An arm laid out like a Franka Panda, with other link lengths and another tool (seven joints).
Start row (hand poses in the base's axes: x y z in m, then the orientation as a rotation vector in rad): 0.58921 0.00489 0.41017 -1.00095 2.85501 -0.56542
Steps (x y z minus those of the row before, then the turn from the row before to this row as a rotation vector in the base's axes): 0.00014 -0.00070 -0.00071 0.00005 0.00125 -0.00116; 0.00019 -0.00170 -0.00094 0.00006 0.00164 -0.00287; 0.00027 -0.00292 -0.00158 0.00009 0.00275 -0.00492; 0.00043 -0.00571 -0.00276 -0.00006 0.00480 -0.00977; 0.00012 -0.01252 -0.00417 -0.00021 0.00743 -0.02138; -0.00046 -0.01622 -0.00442 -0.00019 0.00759 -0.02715; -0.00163 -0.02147 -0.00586 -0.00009 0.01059 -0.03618; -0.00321 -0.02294 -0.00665 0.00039 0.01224 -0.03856; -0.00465 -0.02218 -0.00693 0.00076 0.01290 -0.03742; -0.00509 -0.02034 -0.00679 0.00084 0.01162 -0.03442; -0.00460 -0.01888 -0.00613 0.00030 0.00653 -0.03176; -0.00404 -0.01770 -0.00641 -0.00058 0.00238 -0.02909; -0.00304 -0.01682 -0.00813 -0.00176 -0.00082 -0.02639
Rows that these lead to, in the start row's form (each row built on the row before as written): 0.58935 0.00419 0.40946 -1.00006 2.85686 -0.56502; 0.58954 0.00249 0.40852 -0.99704 2.86018 -0.56461; 0.58981 -0.00043 0.40694 -0.99182 2.86581 -0.56394; 0.59024 -0.00614 0.40418 -0.98107 2.87640 -0.56316; 0.59036 -0.01866 0.40001 -0.95559 2.89674 -0.56252; 0.58990 -0.03488 0.39559 -0.92179 2.92063 -0.56207; 0.58827 -0.05635 0.38973 -0.87632 2.95231 -0.56091; 0.58506 -0.07929 0.38308 0.82377 -2.97284 0.55595; 0.58041 -0.10147 0.37615 0.76704 -2.97024 0.54596; 0.57532 -0.12181 0.36936 0.71519 -2.96720 0.53663; 0.57072 -0.14069 0.36323 0.66731 -2.96723 0.53080; 0.56668 -0.15839 0.35682 0.62326 -2.96954 0.52838; 0.56364 -0.17521 0.34869 0.58299 -2.97332 0.52928
